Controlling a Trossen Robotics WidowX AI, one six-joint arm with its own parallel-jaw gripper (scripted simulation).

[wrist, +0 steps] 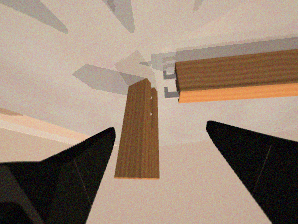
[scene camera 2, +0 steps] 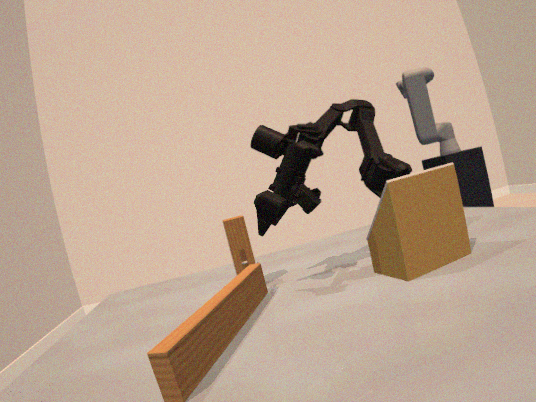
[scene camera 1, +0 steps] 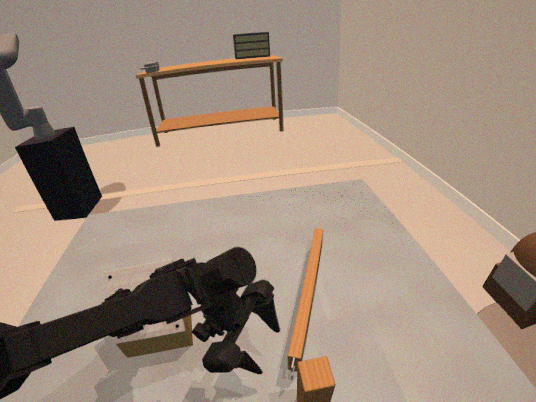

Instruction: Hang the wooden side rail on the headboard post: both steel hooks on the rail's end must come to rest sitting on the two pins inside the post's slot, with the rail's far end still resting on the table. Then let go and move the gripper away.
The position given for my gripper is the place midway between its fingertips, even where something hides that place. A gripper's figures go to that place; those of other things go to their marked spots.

My gripper (wrist: pixel 160 128) is 11 cm from the lens. A headboard post (wrist: pixel 138 156): 17 cm from the lens.
